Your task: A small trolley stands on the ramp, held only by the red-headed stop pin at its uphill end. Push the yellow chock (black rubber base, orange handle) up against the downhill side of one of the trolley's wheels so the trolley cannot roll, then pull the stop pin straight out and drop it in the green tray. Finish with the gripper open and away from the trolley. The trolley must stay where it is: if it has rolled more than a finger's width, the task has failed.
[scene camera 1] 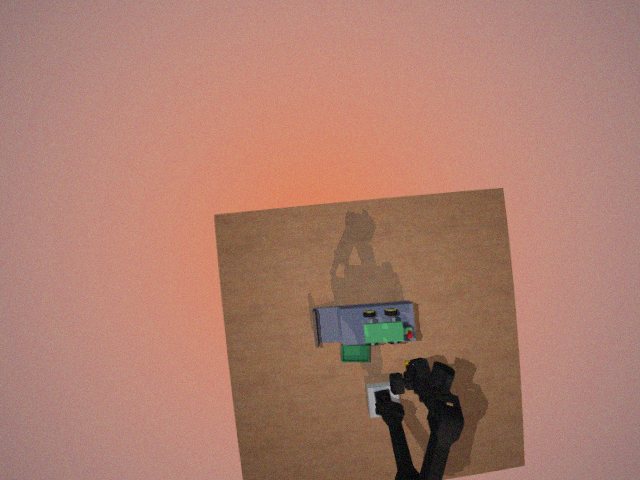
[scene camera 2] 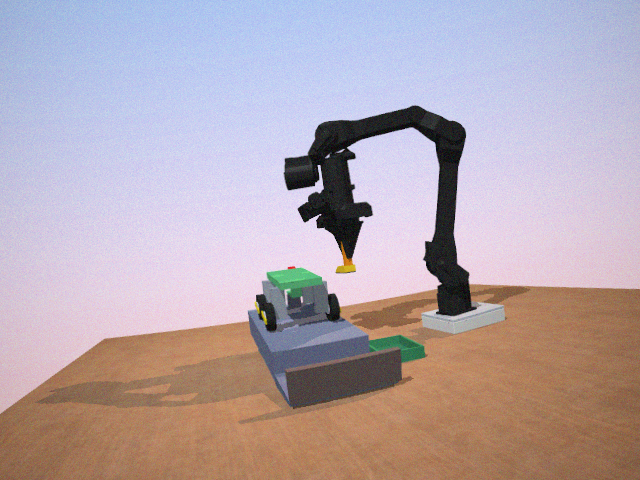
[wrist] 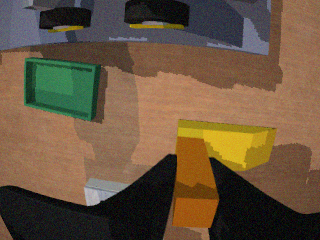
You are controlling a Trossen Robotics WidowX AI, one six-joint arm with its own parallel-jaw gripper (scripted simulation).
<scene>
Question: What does the gripper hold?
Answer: A yellow chock.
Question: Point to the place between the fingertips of the gripper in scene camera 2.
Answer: At 348, 258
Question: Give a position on a dark end wall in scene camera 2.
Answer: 310, 382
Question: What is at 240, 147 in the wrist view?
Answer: A yellow chock.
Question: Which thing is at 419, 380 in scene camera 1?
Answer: The gripper.
</scene>
